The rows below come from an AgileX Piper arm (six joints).
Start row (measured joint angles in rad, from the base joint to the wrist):
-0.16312 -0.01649 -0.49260 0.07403 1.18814 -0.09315
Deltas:
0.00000 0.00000 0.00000 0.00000 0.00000 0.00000
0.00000 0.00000 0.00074 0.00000 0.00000 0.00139
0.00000 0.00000 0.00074 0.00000 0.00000 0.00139
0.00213 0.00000 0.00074 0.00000 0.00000 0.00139
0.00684 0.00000 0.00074 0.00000 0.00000 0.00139
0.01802 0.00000 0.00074 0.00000 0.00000 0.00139
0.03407 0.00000 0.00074 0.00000 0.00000 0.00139
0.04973 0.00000 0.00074 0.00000 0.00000 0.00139
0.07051 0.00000 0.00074 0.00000 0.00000 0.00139
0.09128 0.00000 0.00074 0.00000 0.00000 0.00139
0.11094 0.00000 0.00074 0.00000 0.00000 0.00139
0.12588 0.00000 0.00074 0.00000 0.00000 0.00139
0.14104 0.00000 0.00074 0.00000 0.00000 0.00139
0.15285 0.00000 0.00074 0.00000 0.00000 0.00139
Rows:
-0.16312 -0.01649 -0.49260 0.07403 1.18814 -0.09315
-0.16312 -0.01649 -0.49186 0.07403 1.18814 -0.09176
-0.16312 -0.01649 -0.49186 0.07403 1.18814 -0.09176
-0.16099 -0.01649 -0.49186 0.07403 1.18814 -0.09176
-0.15628 -0.01649 -0.49186 0.07403 1.18814 -0.09176
-0.14510 -0.01649 -0.49186 0.07403 1.18814 -0.09176
-0.12905 -0.01649 -0.49186 0.07403 1.18814 -0.09176
-0.11339 -0.01649 -0.49186 0.07403 1.18814 -0.09176
-0.09261 -0.01649 -0.49186 0.07403 1.18814 -0.09176
-0.07184 -0.01649 -0.49186 0.07403 1.18814 -0.09176
-0.05218 -0.01649 -0.49186 0.07403 1.18814 -0.09176
-0.03724 -0.01649 -0.49186 0.07403 1.18814 -0.09176
-0.02208 -0.01649 -0.49186 0.07403 1.18814 -0.09176
-0.01027 -0.01649 -0.49186 0.07403 1.18814 -0.09176

